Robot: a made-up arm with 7 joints.
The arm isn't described. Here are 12 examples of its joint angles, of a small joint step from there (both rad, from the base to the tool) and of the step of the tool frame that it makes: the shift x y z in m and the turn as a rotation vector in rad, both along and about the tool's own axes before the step.
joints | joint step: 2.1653 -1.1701 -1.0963 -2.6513 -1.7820 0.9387 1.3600 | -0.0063 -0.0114 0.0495 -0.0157 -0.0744 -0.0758 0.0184
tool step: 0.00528 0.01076 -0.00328 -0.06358 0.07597 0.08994
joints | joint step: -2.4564 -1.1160 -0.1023 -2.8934 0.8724 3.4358 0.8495 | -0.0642 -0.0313 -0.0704 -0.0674 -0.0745 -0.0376 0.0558
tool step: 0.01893 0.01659 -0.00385 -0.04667 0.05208 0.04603
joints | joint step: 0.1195 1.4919 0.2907 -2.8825 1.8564 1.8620 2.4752 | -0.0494 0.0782 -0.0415 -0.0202 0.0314 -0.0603 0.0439
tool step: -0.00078 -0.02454 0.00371 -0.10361 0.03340 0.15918
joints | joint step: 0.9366 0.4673 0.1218 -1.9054 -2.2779 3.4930 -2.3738 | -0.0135 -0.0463 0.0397 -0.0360 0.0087 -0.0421 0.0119
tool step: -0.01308 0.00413 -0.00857 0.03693 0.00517 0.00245
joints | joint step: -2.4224 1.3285 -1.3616 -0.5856 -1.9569 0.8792 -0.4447 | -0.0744 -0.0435 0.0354 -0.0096 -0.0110 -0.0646 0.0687
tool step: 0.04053 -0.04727 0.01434 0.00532 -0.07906 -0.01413
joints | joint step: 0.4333 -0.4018 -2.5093 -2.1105 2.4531 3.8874 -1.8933 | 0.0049 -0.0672 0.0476 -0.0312 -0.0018 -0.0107 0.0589
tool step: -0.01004 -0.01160 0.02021 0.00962 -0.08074 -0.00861
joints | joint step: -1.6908 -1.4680 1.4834 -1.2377 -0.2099 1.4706 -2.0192 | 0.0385 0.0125 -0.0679 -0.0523 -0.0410 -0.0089 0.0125
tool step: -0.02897 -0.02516 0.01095 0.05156 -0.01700 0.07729
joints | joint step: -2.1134 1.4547 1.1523 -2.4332 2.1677 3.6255 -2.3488 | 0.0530 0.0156 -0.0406 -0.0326 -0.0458 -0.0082 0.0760
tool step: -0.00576 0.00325 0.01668 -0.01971 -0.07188 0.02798
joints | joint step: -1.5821 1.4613 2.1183 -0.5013 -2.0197 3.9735 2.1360 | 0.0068 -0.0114 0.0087 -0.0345 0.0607 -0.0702 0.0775
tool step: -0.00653 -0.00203 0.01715 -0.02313 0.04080 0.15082
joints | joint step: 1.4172 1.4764 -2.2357 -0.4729 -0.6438 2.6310 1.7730 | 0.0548 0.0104 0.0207 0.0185 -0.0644 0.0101 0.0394
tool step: 0.02782 -0.01938 -0.02632 0.06812 0.04556 0.03761
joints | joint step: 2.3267 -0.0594 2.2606 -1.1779 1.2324 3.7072 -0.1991 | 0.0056 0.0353 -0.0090 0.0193 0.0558 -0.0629 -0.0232
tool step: 0.02039 0.00438 0.00725 -0.00186 -0.03818 0.06334
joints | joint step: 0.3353 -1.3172 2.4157 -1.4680 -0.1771 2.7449 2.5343 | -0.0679 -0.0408 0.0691 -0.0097 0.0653 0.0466 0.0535
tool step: 0.01095 0.01702 0.04072 -0.09314 -0.02692 0.11945
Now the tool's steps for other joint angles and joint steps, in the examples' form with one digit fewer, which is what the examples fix.
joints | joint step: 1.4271 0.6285 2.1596 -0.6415 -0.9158 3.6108 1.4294 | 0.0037 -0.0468 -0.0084 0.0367 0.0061 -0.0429 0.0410
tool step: -0.0179 -0.0138 0.0108 -0.0132 -0.0193 0.0268
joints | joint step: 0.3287 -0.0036 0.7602 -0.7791 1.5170 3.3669 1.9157 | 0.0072 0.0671 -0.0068 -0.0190 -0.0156 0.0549 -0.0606
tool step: 0.0267 -0.0316 0.0064 0.1009 0.0428 -0.0613
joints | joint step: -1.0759 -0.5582 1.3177 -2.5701 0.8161 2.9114 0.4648 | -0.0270 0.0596 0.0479 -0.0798 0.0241 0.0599 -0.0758
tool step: -0.0052 0.0281 0.0227 -0.0517 -0.0383 -0.0381
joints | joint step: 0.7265 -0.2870 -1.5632 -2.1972 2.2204 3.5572 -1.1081 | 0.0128 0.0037 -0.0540 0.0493 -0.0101 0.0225 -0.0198
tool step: 0.0154 -0.0040 -0.0043 -0.0003 0.0546 0.0139
